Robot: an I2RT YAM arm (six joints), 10 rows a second.
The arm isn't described. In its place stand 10 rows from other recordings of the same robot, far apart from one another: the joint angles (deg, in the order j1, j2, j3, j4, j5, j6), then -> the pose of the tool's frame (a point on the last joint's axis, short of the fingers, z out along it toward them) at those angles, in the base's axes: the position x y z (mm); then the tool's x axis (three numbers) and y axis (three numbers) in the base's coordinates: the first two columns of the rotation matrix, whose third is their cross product.
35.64, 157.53, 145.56, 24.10, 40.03, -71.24 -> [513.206 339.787 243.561 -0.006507 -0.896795 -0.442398 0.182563 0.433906 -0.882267]
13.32, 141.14, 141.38, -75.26, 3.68, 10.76 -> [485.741 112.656 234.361 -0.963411 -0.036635 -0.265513 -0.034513 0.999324 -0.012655]
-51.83, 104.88, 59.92, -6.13, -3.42, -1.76 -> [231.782 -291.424 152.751 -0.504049 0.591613 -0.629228 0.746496 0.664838 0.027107]
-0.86, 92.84, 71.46, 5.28, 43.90, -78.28 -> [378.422 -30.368 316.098 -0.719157 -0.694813 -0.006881 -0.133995 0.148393 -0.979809]
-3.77, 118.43, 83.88, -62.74, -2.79, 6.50 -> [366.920 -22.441 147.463 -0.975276 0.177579 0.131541 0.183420 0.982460 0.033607]
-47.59, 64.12, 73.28, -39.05, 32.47, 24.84 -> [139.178 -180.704 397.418 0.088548 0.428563 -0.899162 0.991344 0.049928 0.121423]
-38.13, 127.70, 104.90, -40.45, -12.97, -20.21 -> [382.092 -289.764 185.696 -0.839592 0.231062 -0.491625 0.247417 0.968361 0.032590]
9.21, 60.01, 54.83, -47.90, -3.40, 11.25 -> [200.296 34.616 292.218 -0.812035 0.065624 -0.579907 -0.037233 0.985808 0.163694]
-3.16, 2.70, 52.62, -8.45, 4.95, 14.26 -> [-49.943 -0.319 424.520 0.670277 0.208773 -0.712140 -0.047080 0.969643 0.239951]
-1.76, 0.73, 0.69, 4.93, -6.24, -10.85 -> [110.119 0.488 186.018 0.098309 -0.190232 -0.976805 -0.060288 0.978618 -0.196653]
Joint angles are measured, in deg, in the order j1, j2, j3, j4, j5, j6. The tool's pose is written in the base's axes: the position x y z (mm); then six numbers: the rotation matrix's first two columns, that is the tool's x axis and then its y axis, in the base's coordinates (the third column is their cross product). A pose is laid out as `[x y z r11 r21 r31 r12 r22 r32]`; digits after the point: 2 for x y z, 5 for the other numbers.
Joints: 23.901, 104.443, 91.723, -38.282, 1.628, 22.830
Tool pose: [372.51 163.98 288.57 -0.80566 0.06719 -0.58856 -0.08252 0.97113 0.22381]
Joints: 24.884, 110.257, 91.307, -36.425, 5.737, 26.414
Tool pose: [386.85 175.51 248.32 -0.83189 0.10206 -0.54548 0.00326 0.98383 0.17910]
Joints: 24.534, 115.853, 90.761, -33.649, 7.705, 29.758
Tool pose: [401.48 178.01 208.10 -0.84792 0.15364 -0.50736 0.08370 0.98388 0.15806]
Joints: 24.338, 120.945, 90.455, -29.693, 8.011, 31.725
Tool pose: [413.55 181.61 172.53 -0.85379 0.18532 -0.48652 0.12227 0.97974 0.15862]
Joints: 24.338, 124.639, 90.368, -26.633, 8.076, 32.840
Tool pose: [420.66 184.78 146.87 -0.85644 0.20191 -0.47513 0.14122 0.97687 0.16056]
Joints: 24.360, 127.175, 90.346, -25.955, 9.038, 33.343
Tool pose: [422.73 185.27 127.95 -0.86469 0.20436 -0.45885 0.15966 0.97794 0.13468]
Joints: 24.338, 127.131, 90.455, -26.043, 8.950, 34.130
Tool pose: [422.98 185.24 128.74 -0.86227 0.21828 -0.45699 0.17114 0.97485 0.14272]
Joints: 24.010, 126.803, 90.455, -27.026, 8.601, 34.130
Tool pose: [422.35 182.30 130.38 -0.86733 0.22097 -0.44599 0.17583 0.97430 0.14079]
